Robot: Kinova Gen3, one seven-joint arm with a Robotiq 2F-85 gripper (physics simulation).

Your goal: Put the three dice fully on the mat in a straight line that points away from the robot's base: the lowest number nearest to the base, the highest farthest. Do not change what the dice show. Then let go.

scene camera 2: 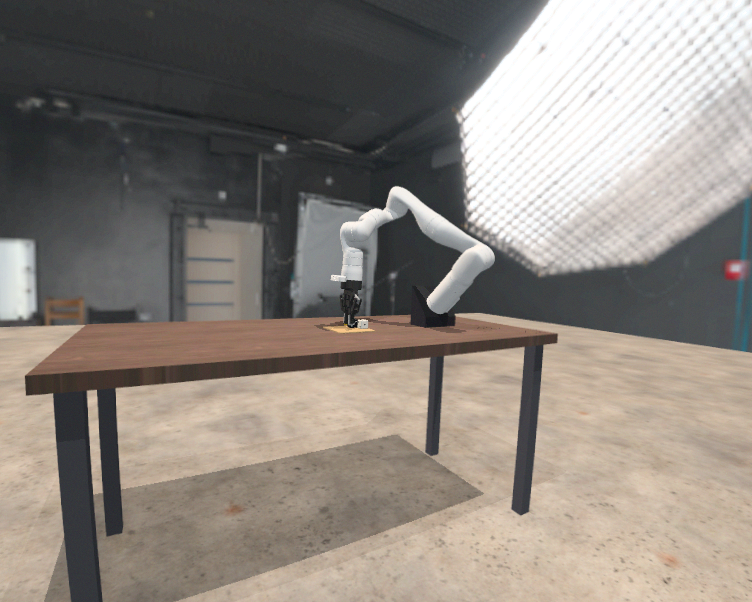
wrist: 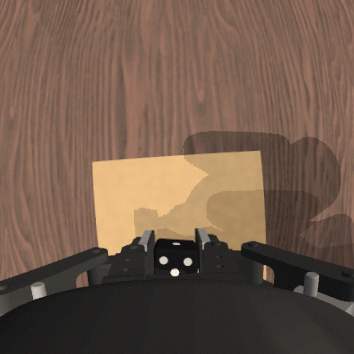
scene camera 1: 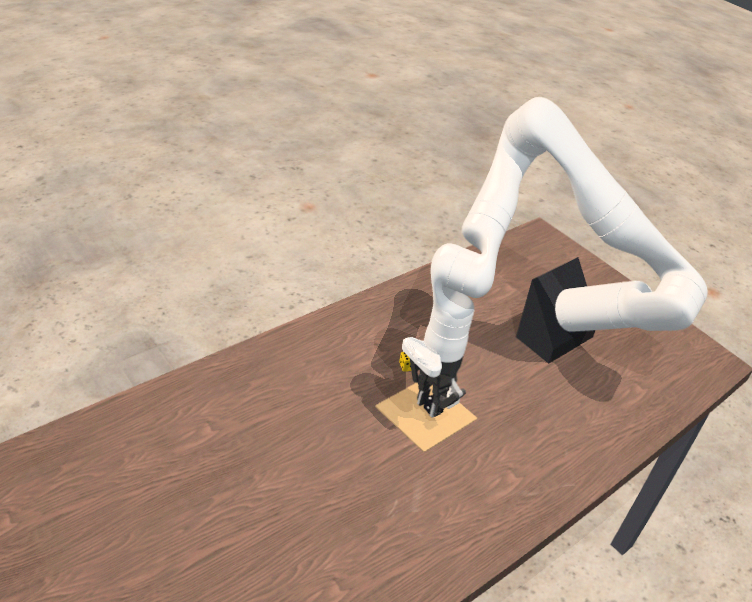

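Where they show: gripper, fingertip midpoint: [scene camera 2: 348,324] [wrist: 174,241] [scene camera 1: 428,409]; arm's base, origin of the base link: [scene camera 2: 436,304] [scene camera 1: 570,310].
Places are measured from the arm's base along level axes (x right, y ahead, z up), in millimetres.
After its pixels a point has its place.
My gripper [scene camera 1: 432,411] {z -66, x -54, y 397 mm} [scene camera 2: 351,324] {z -66, x -54, y 397 mm} [wrist: 174,241] {z -66, x -54, y 397 mm} is shut on the black die [wrist: 175,254] {z -46, x -53, y 394 mm}, which has white pips. It holds the die low over the mat [scene camera 1: 425,440] {z -82, x -106, y 434 mm} [wrist: 122,187] {z -82, x -99, y 432 mm}; whether the die touches the mat I cannot tell. The white die [scene camera 2: 363,323] {z -62, x -60, y 342 mm} sits on the base side of the gripper, at the mat's base-side part; in scene camera 1 it is mostly hidden behind the fingers. The yellow die [scene camera 1: 405,360] {z -56, x 70, y 371 mm} lies on the table off the mat, partly hidden by the wrist. It does not show in scene camera 2.
The wooden table [scene camera 1: 250,451] {z -86, x 14, y 734 mm} [scene camera 2: 206,345] {z -86, x -252, y 865 mm} carries the mat. The robot's black base mount [scene camera 1: 551,326] {z -9, x -16, y 66 mm} [scene camera 2: 429,313] {z -31, x -34, y 52 mm} stands to the right of the mat in both scene views. The arm's shadow falls over part of the mat and the table beside it.
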